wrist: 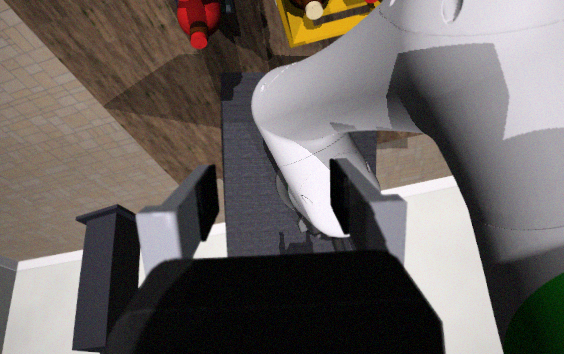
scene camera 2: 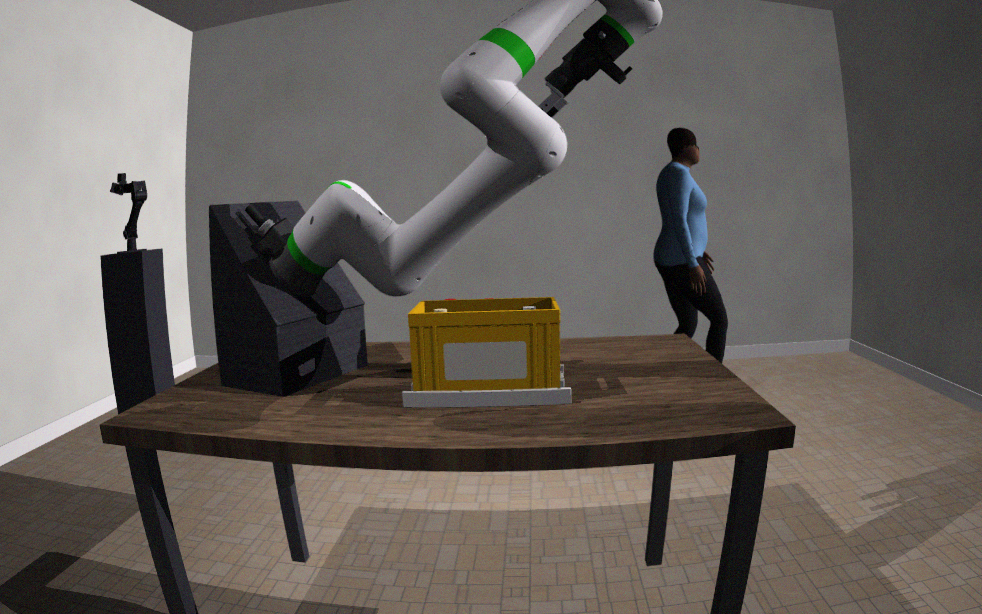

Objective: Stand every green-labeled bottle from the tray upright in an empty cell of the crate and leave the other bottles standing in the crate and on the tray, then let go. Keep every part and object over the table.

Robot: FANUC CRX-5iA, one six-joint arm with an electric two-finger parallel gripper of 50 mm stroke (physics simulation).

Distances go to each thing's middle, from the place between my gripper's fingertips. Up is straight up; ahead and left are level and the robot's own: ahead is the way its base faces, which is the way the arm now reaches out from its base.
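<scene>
Measured from the white rail (scene camera 2: 546, 396), my hand is 550 mm above it, and it is also 150 mm past the rail and 180 mm to the left of it.
</scene>
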